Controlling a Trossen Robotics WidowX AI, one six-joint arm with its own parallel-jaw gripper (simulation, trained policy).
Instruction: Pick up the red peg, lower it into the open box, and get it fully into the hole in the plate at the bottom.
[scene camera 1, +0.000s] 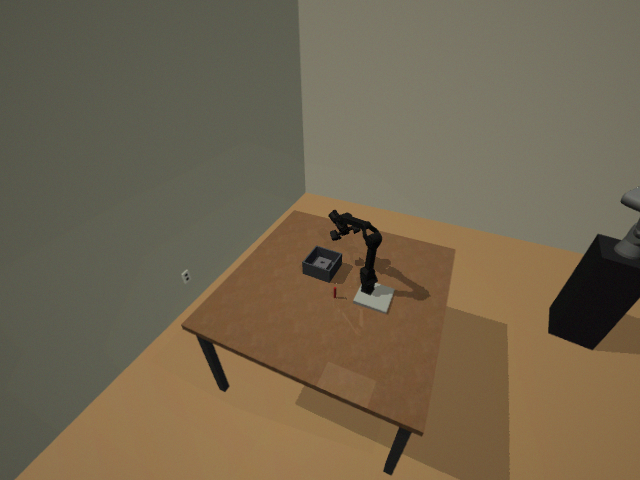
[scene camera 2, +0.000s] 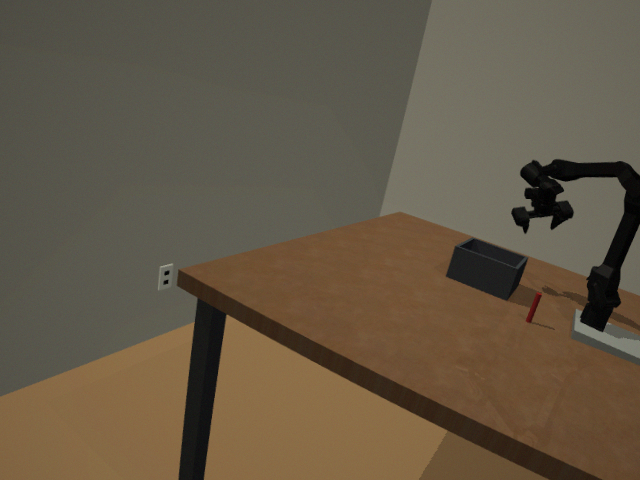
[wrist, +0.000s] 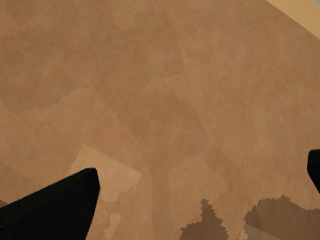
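Observation:
A dark grey box (scene camera 1: 309, 269) (scene camera 2: 478, 264) is there for me to see, though in the wrist view the box is out of frame. My own gripper (wrist: 203, 170) (scene camera 2: 538, 230) is visible to me as well.

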